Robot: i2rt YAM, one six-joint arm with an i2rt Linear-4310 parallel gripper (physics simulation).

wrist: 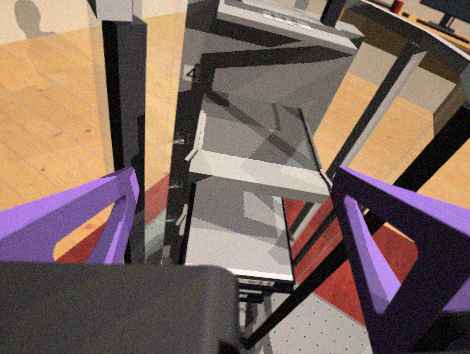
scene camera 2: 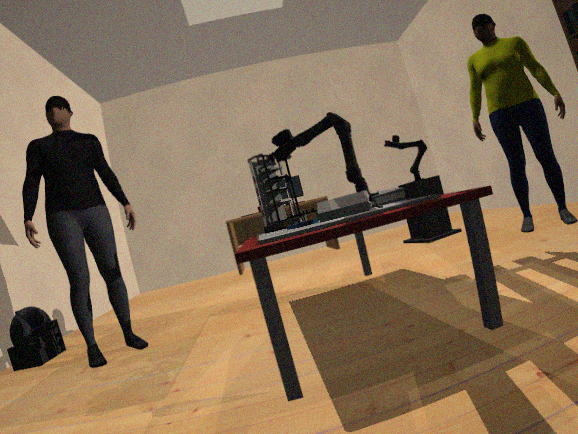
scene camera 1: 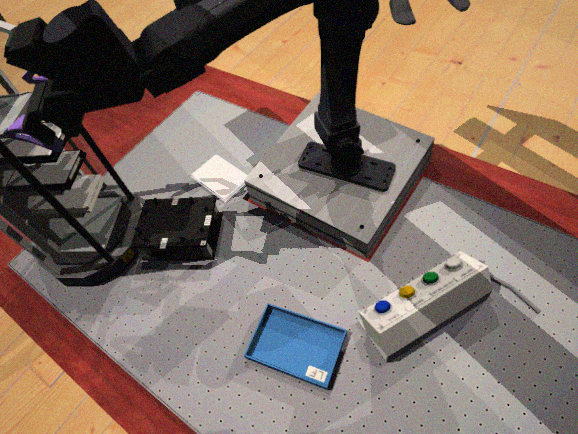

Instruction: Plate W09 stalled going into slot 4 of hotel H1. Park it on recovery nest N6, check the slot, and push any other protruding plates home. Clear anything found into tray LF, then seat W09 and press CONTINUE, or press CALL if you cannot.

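Where they show: gripper, fingertip midpoint: (wrist: pixel 235 177) (scene camera 2: pixel 274 161) (scene camera 1: pixel 16 107); arm's base, origin of the base link: (scene camera 1: pixel 346 166).
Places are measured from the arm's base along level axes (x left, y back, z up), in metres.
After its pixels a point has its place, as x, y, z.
My gripper (scene camera 1: pixel 28 103) @(-0.382, -0.315, 0.341) (wrist: pixel 235 177) @(-0.382, -0.315, 0.341) is open and empty at hotel H1 (scene camera 1: pixel 102 167) @(-0.481, -0.215, 0.064) (wrist: pixel 131 90) @(-0.377, -0.368, 0.367). In the wrist view, a light shelf (wrist: pixel 260 175) @(-0.425, -0.306, 0.311) with raised side guides shows bare between the fingers, below the label 4 (wrist: pixel 191 73) @(-0.498, -0.398, 0.322). A white-topped plate (wrist: pixel 237 252) @(-0.401, -0.299, 0.254) with black edges sticks out under it; its label is unreadable. A labelled plate (wrist: pixel 290 22) @(-0.496, -0.330, 0.386) shows above. A black block with white clips (scene camera 1: pixel 175 225) @(-0.277, -0.260, 0.001), perhaps nest N6, bears no plate. A flat white square piece (scene camera 1: pixel 222 176) @(-0.280, -0.081, -0.045) lies behind it; W09 cannot be identified. Tray LF (scene camera 1: pixel 297 345) @(0.047, -0.376, -0.057) is empty.
A button box (scene camera 1: pixel 425 310) @(0.236, -0.262, 0.017) with blue, yellow, green and white buttons stands right of the tray; its lettering is unreadable. The arm's base block (scene camera 1: pixel 340 200) @(0.019, -0.084, -0.006) stands behind. Hotel posts (wrist: pixel 377 110) @(-0.541, -0.237, 0.336) rise close beside the fingers. Two people (scene camera 2: pixel 75 170) (scene camera 2: pixel 510 75) stand beyond the table (scene camera 2: pixel 360 222) @(0.648, -0.386, -0.076).
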